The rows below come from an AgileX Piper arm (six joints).
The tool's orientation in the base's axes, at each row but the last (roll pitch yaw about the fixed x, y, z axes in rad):
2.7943 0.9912 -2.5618
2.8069 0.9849 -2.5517
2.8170 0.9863 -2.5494
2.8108 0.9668 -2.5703
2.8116 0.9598 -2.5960
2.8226 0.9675 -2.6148
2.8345 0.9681 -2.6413
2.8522 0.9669 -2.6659
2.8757 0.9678 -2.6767
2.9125 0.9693 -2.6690
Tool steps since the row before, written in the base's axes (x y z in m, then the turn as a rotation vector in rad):
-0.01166 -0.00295 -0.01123 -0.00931 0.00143 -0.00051
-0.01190 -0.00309 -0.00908 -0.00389 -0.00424 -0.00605
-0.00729 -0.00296 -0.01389 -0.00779 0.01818 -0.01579
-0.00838 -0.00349 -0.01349 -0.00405 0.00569 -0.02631
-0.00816 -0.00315 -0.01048 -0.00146 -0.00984 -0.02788
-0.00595 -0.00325 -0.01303 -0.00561 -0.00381 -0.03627
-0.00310 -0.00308 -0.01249 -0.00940 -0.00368 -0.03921
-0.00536 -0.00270 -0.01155 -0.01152 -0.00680 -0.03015
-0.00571 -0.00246 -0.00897 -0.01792 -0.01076 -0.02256
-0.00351 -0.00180 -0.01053 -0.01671 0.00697 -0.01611
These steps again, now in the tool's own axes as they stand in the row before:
0.01562 0.00483 -0.00183 0.00426 0.00782 -0.00311
0.01398 0.00535 -0.00306 0.00813 -0.00085 -0.00169
0.01583 0.00113 0.00169 0.01114 0.01466 0.01737
0.01618 0.00141 0.00081 0.02184 0.00183 0.01614
0.01352 0.00180 -0.00048 0.02648 -0.01074 0.00773
0.01457 -0.00040 0.00178 0.03371 -0.00516 0.01410
0.01267 -0.00225 0.00309 0.03798 -0.00301 0.01371
0.01292 -0.00041 0.00157 0.03240 -0.00249 0.00565
0.01091 0.00035 0.00007 0.03040 -0.00038 -0.00463
0.01091 -0.00062 0.00263 0.01991 0.01357 0.00262

